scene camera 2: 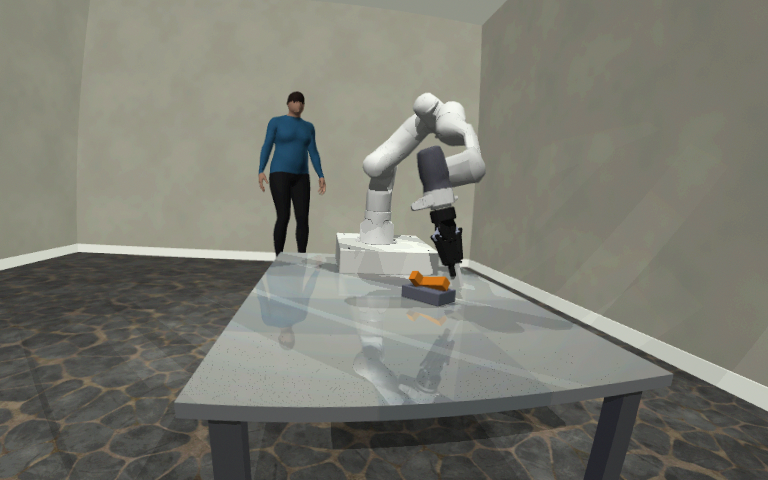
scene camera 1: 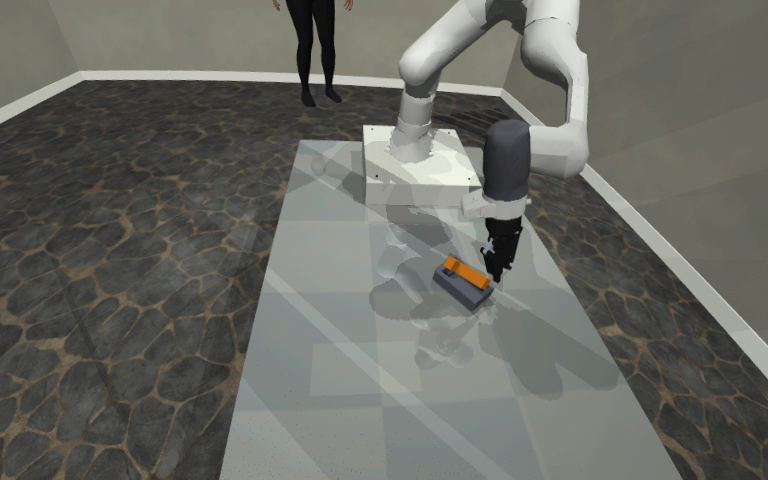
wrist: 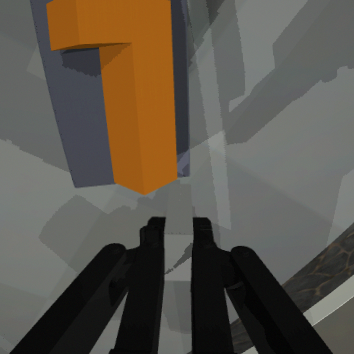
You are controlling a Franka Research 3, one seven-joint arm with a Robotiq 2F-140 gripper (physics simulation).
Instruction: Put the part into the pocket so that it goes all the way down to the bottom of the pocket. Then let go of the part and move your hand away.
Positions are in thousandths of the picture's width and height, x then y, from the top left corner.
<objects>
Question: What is the gripper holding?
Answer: Nothing.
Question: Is the gripper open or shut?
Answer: Shut.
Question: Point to a grey pocket block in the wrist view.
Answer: At 208,216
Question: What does the orange L-shaped part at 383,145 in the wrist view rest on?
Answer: A grey pocket block.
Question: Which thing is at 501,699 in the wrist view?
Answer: The gripper.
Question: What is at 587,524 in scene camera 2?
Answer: The gripper.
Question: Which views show the gripper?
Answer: Scene camera 2, scene camera 1 and the wrist view: all of them.
</objects>
